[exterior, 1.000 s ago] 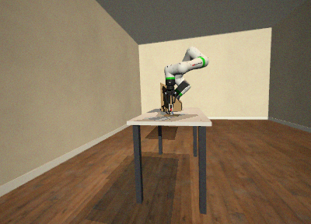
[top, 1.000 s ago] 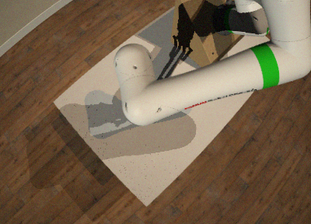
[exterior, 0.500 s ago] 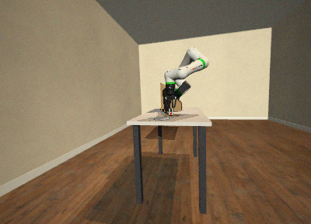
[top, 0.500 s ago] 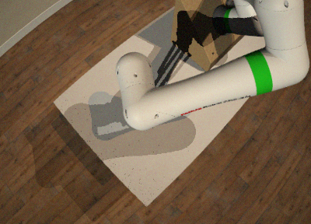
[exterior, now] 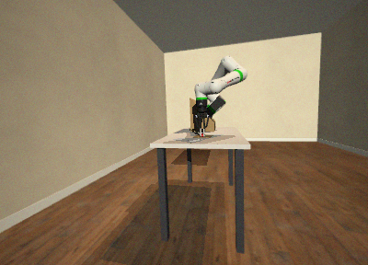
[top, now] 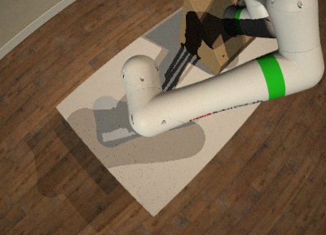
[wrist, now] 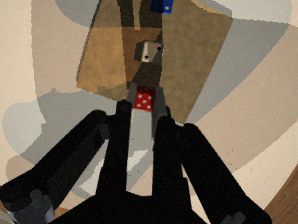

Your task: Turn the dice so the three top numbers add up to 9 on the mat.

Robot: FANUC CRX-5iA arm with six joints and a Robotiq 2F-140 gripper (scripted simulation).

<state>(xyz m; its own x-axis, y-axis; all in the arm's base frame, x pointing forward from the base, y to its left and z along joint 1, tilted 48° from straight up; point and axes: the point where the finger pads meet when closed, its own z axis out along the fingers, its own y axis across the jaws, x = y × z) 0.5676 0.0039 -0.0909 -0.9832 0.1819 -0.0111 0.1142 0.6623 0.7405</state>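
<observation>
The red die is 20 mm below my hand. Round my hand: white die (50 mm behind, 30 mm below, 10 mm to the left); mat (50 mm behind, 40 mm below, 10 mm to the left); blue die (100 mm behind, 30 mm below, 10 mm to the left).
</observation>
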